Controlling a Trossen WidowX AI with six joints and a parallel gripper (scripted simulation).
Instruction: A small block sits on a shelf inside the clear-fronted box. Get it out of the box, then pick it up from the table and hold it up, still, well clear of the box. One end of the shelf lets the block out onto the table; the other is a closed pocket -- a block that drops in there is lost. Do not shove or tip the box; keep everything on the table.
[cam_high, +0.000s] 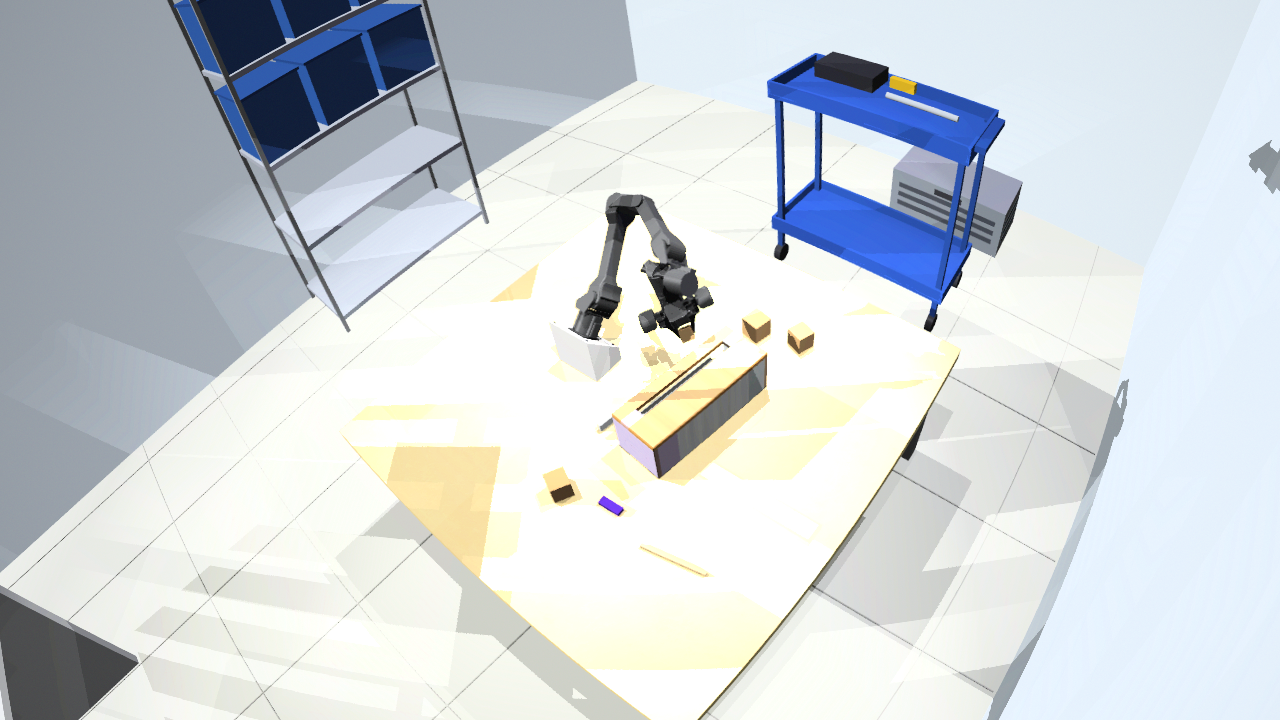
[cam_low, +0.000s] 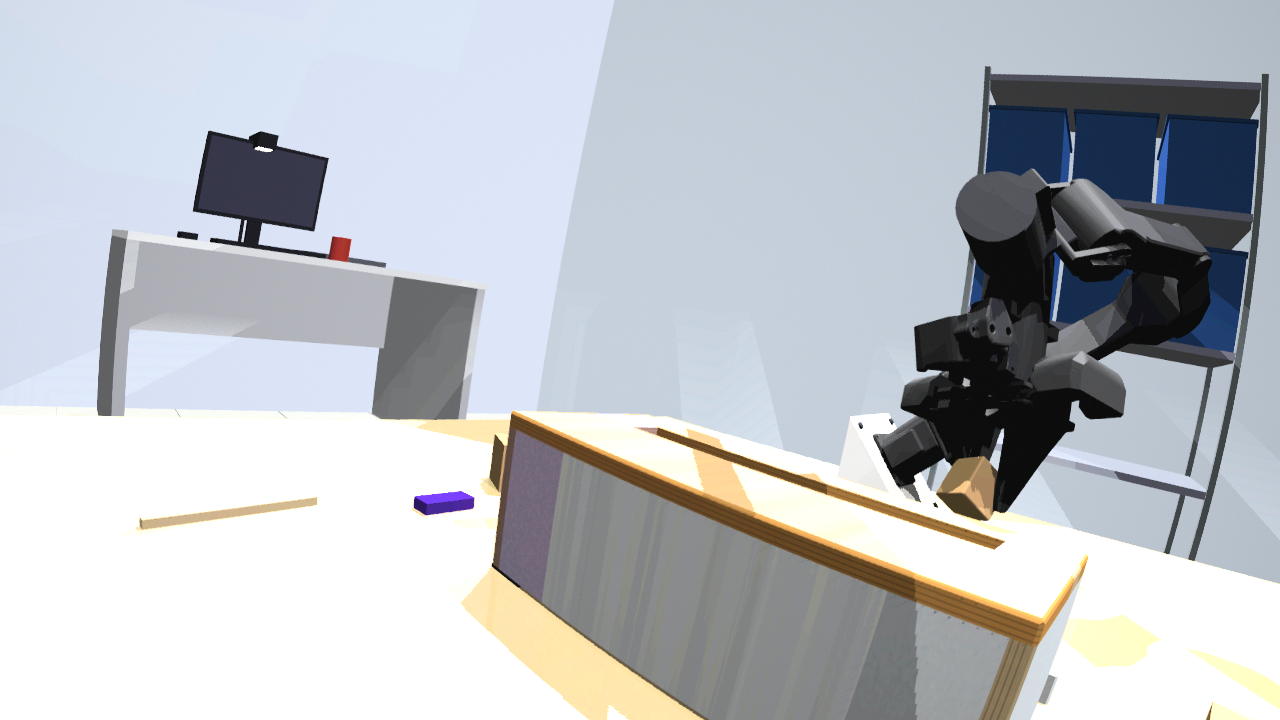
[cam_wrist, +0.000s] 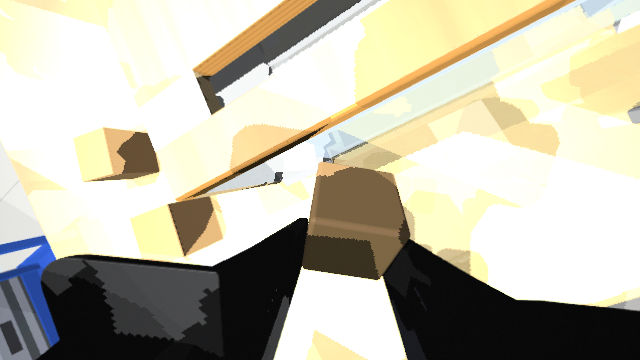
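The long wooden box lies 11 cm to the right of my gripper tip, 7 cm ahead of it and 6 cm below it. The rest, counted from my gripper tip: thin stick: 46 cm to the right, 34 cm ahead, 12 cm below; then small tan block: 1 cm to the right, 1 cm ahead, 1 cm above; then purple piece: 44 cm to the right, 13 cm ahead, 12 cm below.
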